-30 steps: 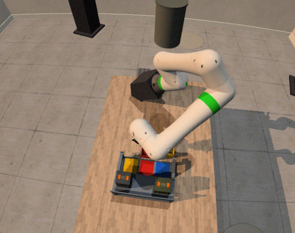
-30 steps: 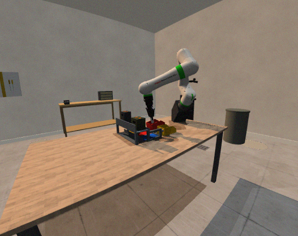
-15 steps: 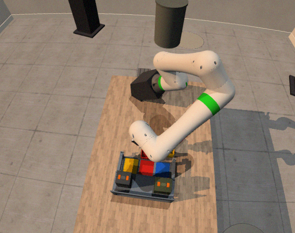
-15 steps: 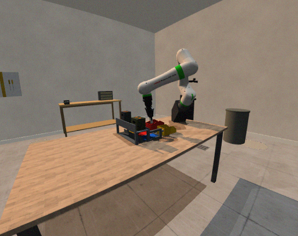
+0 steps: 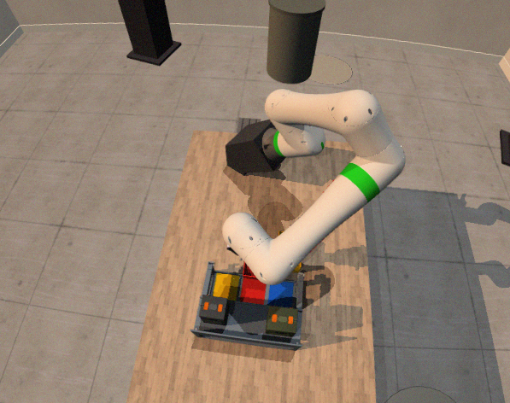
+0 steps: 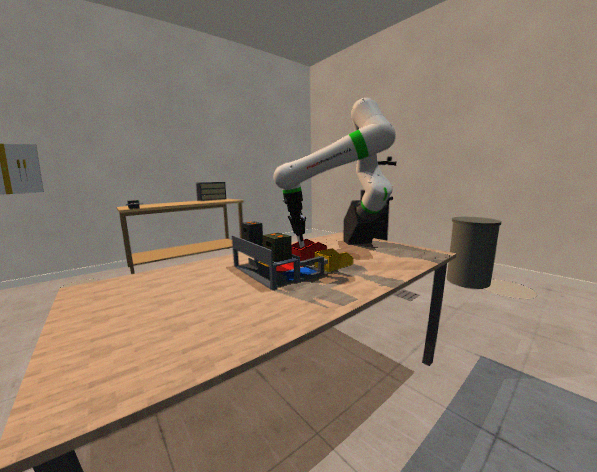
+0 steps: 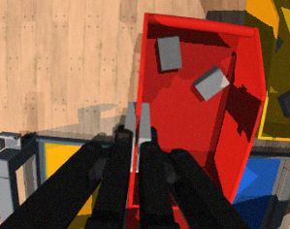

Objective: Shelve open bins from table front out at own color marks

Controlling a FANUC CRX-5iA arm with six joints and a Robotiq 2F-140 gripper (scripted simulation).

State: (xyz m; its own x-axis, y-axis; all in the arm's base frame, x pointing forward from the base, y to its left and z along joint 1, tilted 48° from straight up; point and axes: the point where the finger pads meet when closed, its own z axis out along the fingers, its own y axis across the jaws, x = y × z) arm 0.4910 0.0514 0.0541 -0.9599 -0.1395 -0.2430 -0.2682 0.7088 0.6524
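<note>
My hand is 20 mm past the red bin, 40 mm to the right of it and 40 mm above it. Round my hand: yellow bin: 120 mm behind, 140 mm to the left, 70 mm below; then red mark: 130 mm ahead, 80 mm to the left, 100 mm below; then yellow mark: 160 mm ahead, 20 mm to the right, 100 mm below.
</note>
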